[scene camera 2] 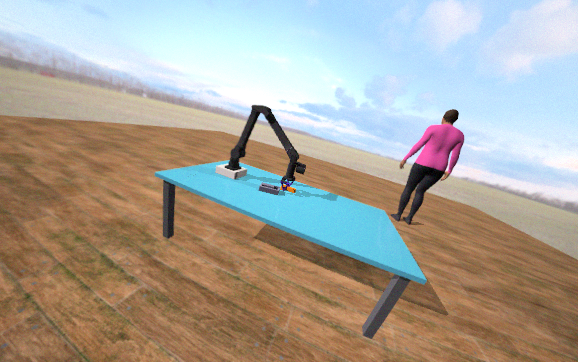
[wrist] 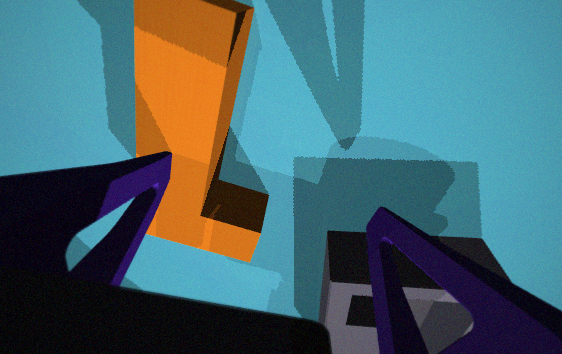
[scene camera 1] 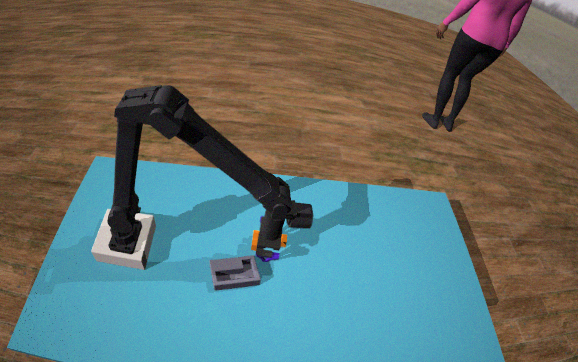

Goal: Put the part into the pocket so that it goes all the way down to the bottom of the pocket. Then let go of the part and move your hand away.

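Places are measured from the arm's base along level axes (x back, y right, z up), in millimetres.
Pixels of known places: gripper, fingertip midpoint: [scene camera 2: 286, 188] [wrist: 278, 192] [scene camera 1: 266, 248]; arm's base, link origin: [scene camera 2: 233, 168] [scene camera 1: 126, 236].
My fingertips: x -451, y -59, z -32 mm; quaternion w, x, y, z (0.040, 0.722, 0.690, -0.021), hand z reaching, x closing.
Ahead of a thing's pixels: the offset from my fingertips to its top centre. Level surfaces: height alone.
The part, an orange L-shaped piece {dy -31, dx -9, dz +5 mm} [scene camera 1: 255, 241] [scene camera 2: 291, 190] [wrist: 182, 110], lies flat on the blue table; the arm covers its middle in scene camera 1. The grey block with the pocket {dy +101, dx +92, dz +11 mm} [scene camera 1: 237, 285] [scene camera 2: 269, 188] [wrist: 336, 320] stands beside it. Its pocket looks empty in scene camera 1. My gripper [scene camera 1: 267, 244] [scene camera 2: 287, 184] [wrist: 278, 192] is open, with nothing held, low over the part. In the wrist view the left purple finger overlaps the edge of the part near its foot, and the right finger overlaps the block. The exact height of the fingertips cannot be told.
The arm's white base block [scene camera 1: 102, 245] [scene camera 2: 231, 172] stands on the left of the blue table {dz -25 mm} [scene camera 1: 390, 280] [scene camera 2: 320, 220]. A person in a pink top [scene camera 1: 487, 25] [scene camera 2: 441, 147] stands on the wooden floor beyond the table.
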